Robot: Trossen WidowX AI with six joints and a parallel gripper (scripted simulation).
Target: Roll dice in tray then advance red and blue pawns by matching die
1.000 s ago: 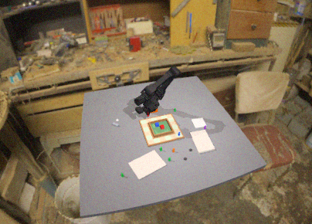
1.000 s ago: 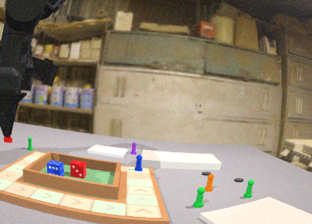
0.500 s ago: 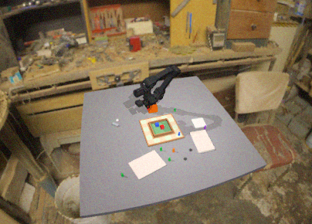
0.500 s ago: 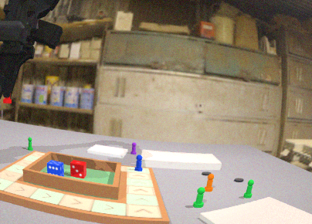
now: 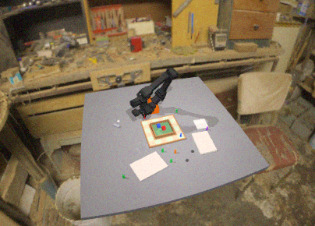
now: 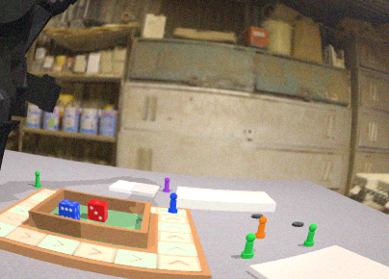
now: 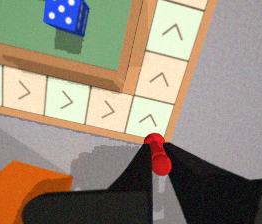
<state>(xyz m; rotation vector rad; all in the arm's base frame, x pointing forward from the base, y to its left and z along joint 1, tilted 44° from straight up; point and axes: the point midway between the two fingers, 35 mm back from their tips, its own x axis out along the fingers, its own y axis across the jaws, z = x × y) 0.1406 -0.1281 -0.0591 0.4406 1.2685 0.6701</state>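
The blue pawn lies 240 mm ahead of my gripper tip, 200 mm to the left of it and 50 mm below it. From my gripper tip the other things lie so: purple pawn: 260 mm ahead, 430 mm to the left, 60 mm below; then red pawn: 10 mm above; then orange pawn: 360 mm ahead, 100 mm to the left, 60 mm below.
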